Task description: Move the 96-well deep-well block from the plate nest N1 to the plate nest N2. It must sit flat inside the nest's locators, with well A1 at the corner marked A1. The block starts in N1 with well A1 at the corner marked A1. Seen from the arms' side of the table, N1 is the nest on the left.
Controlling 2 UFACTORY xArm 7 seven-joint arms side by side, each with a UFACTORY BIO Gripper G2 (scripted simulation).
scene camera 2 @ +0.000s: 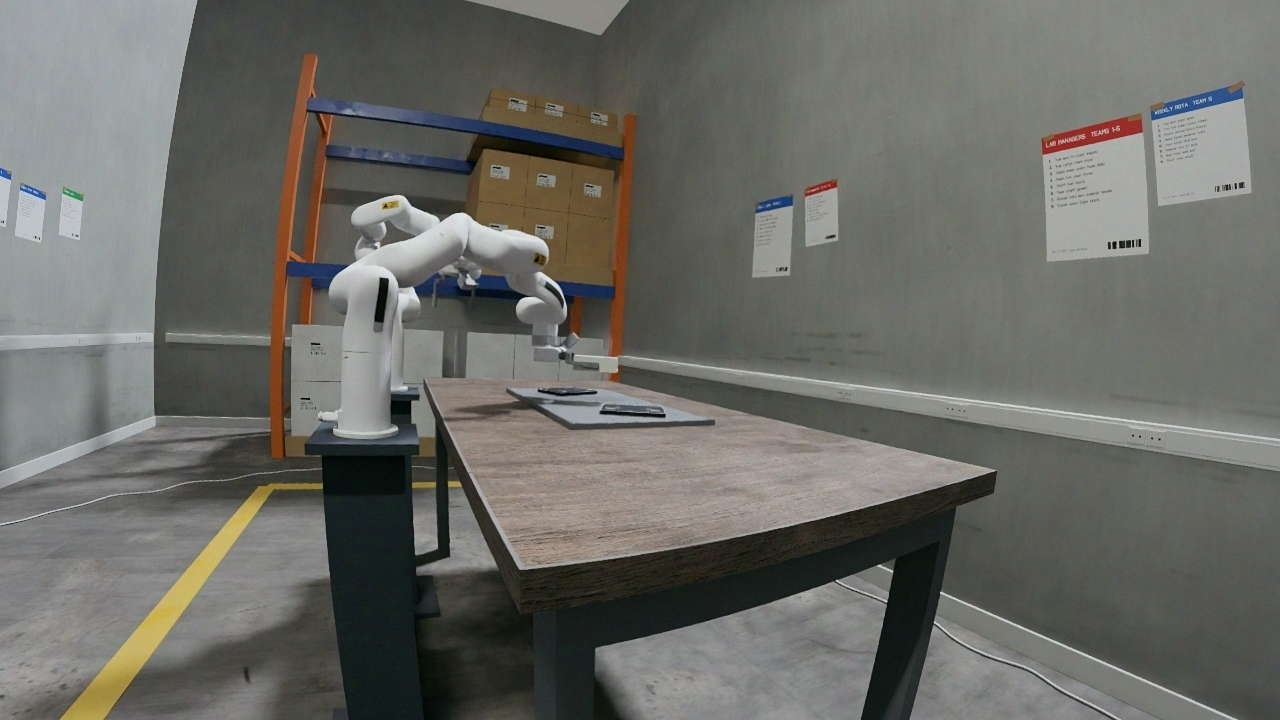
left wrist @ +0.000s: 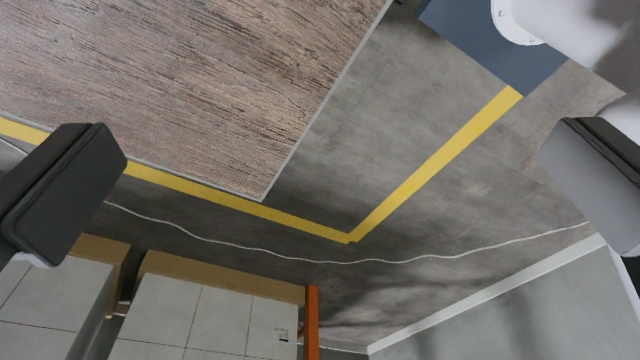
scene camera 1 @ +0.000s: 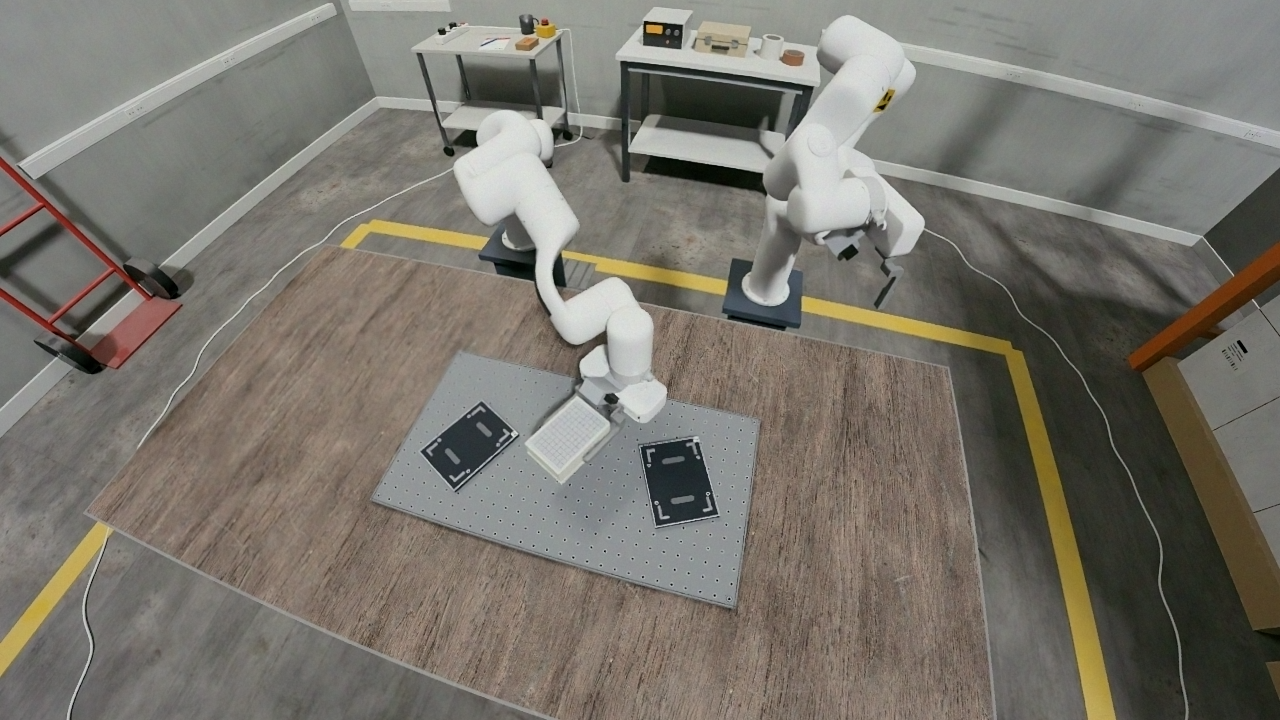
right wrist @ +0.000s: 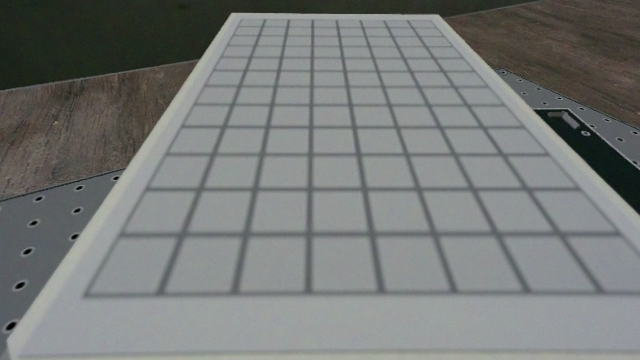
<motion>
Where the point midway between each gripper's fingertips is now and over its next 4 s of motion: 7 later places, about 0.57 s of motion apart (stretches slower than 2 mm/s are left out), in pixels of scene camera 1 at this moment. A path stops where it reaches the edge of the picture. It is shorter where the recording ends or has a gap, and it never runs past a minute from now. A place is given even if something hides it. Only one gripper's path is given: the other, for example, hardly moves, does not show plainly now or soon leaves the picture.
My right gripper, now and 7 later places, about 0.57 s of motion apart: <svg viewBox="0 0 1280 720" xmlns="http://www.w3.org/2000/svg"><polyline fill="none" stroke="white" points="564,444 535,438 508,434 480,429 455,425 446,423 449,426 454,432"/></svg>
</motion>
